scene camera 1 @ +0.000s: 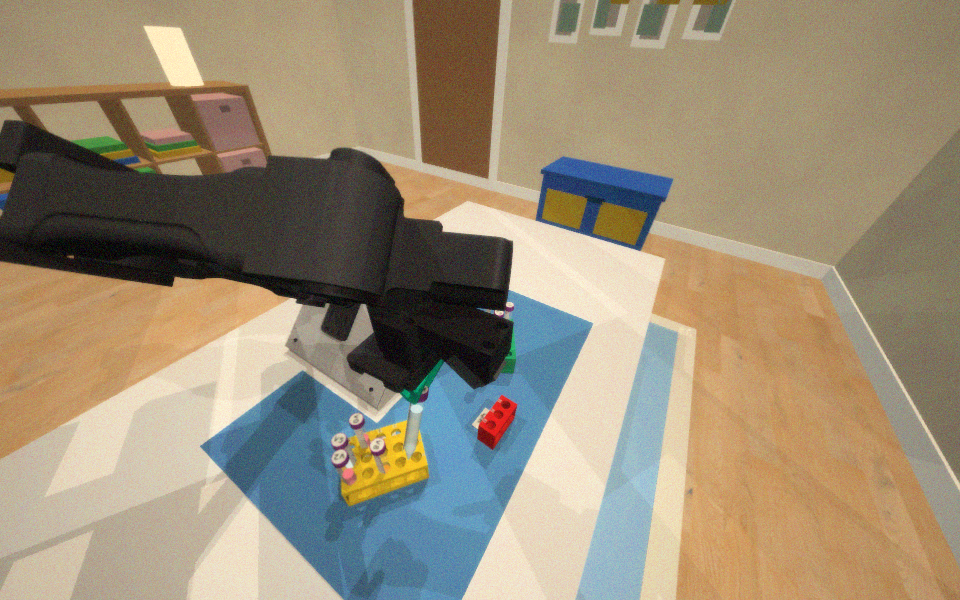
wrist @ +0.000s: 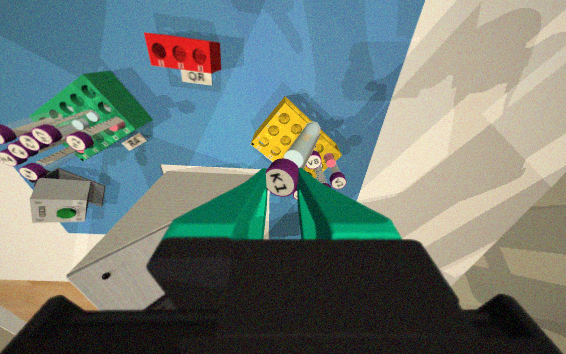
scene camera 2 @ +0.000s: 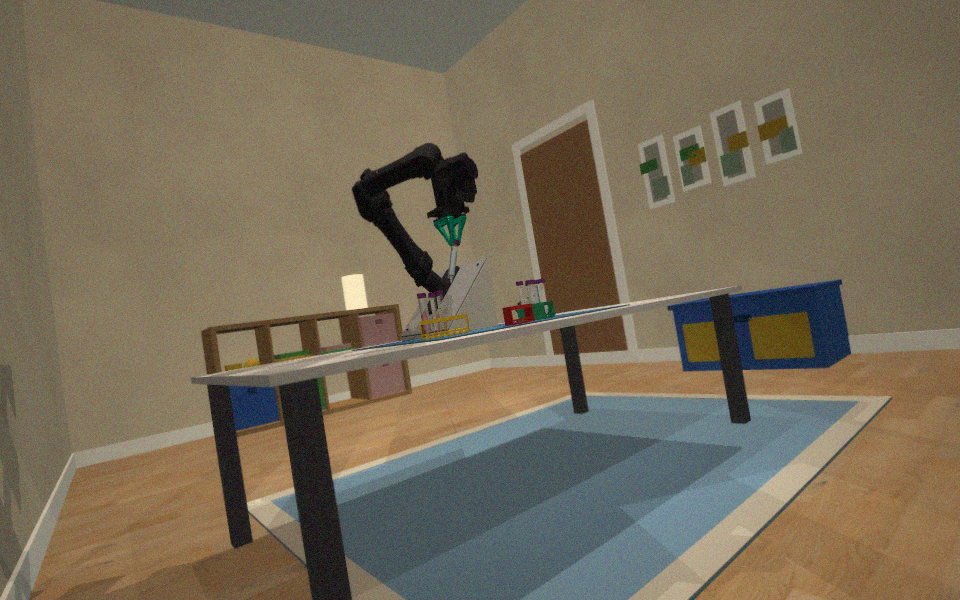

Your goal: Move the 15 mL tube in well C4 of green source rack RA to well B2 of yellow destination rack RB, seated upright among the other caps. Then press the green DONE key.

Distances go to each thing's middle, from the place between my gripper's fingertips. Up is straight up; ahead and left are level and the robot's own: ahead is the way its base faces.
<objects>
Now: the small grey box (wrist: 60, 196) 20 cm behind my hand, 45 cm to the left of it and 19 cm below it.
</objects>
